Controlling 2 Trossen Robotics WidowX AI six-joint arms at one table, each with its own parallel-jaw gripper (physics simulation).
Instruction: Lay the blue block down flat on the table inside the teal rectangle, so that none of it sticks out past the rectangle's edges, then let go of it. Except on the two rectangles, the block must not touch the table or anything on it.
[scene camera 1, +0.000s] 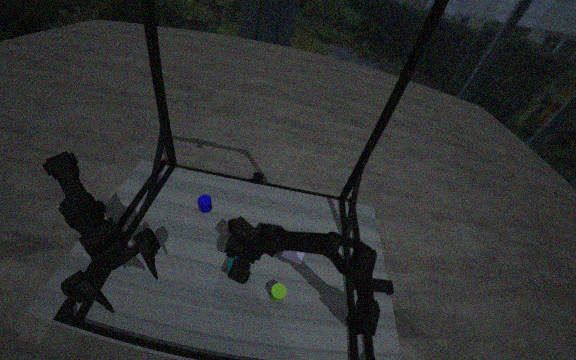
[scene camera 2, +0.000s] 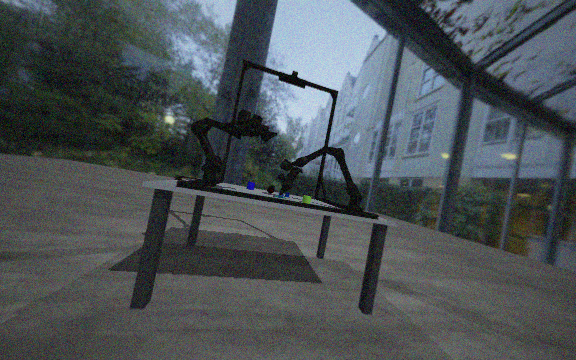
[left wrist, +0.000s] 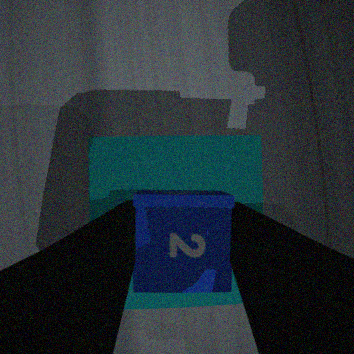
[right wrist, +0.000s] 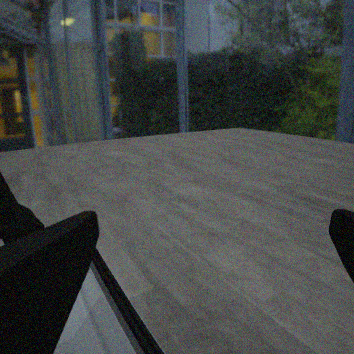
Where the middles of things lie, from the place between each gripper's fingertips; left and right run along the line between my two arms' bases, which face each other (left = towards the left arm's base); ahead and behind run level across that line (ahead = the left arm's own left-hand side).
The teal rectangle (left wrist: 118, 166) is 1 cm to the left of my left hand and 1 cm below it.
Now: right hand 34 cm above the teal rectangle, 27 cm past it and 12 cm to the right of it.
